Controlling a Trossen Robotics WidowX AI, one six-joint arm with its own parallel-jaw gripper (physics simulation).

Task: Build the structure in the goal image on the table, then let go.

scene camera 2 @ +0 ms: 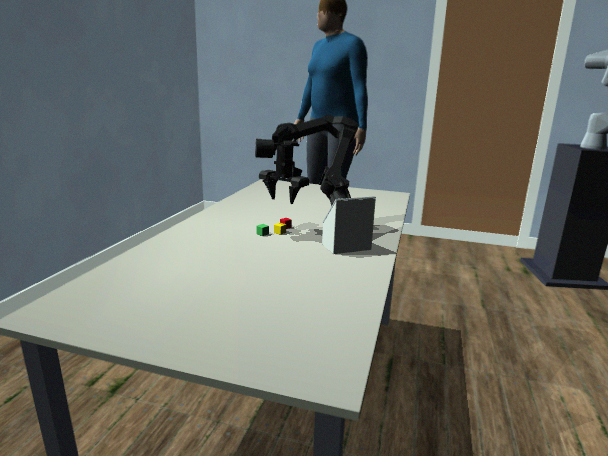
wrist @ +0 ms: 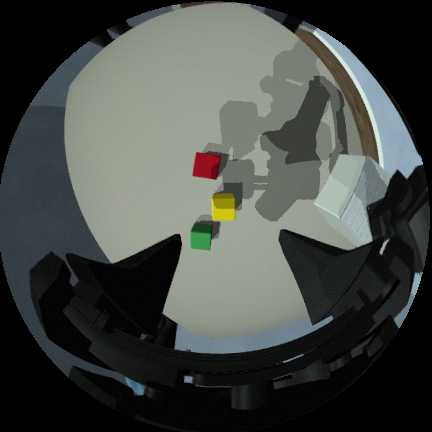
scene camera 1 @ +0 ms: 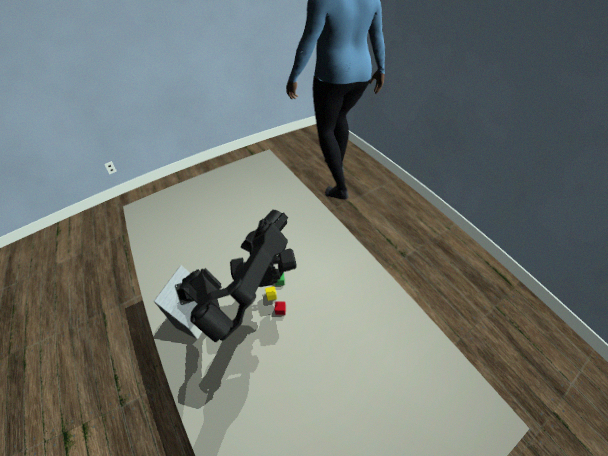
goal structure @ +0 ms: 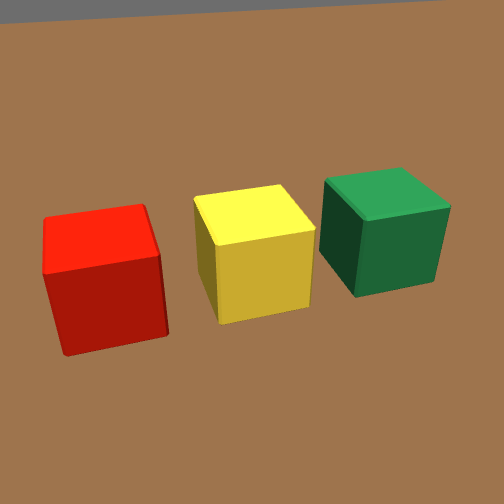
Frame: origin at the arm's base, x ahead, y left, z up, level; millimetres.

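Seen in the pictures: gripper, fingertip midpoint: (scene camera 2: 282,201) (wrist: 231,237); arm's base at its link origin: (scene camera 2: 344,208) (wrist: 382,220) (scene camera 1: 187,292).
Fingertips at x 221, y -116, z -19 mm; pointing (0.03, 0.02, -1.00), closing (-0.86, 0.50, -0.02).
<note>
Pixels of each thing's top centre, then the offset from my fingertips to it. Level surfaces: height alone.
- red cube at its top centre: (wrist: 205,165) (scene camera 1: 279,305) (scene camera 2: 285,219) dx -6, dy -60, dz -85 mm
- yellow cube at its top centre: (wrist: 223,209) (scene camera 1: 270,291) (scene camera 2: 280,224) dx +7, dy +3, dz -85 mm
- green cube at its top centre: (wrist: 199,241) (scene camera 1: 279,276) (scene camera 2: 262,225) dx +67, dy +29, dz -85 mm
- table at its surface level: dz -118 mm
A red cube (scene camera 1: 280,308) (scene camera 2: 285,223) (wrist: 206,165), a yellow cube (scene camera 1: 271,293) (scene camera 2: 279,228) (wrist: 223,207) and a green cube (scene camera 1: 281,280) (scene camera 2: 262,230) (wrist: 201,237) rest on the table (scene camera 1: 350,350) (scene camera 2: 200,300) (wrist: 130,100). The yellow cube lies between the other two and a little to one side, with small gaps in the wrist view. My gripper (scene camera 2: 282,201) (wrist: 231,237) is open and empty, well above the table and the cubes. In scene camera 1 the arm hides the fingertips.
A pale wedge-shaped block (scene camera 1: 172,300) (scene camera 2: 354,225) (wrist: 345,192) stands beside the arm's base. A person in blue (scene camera 1: 345,45) stands past the table edge; a person (scene camera 2: 335,75) also shows behind the arm in scene camera 2. A dark pedestal (scene camera 2: 575,215) stands at the right.
</note>
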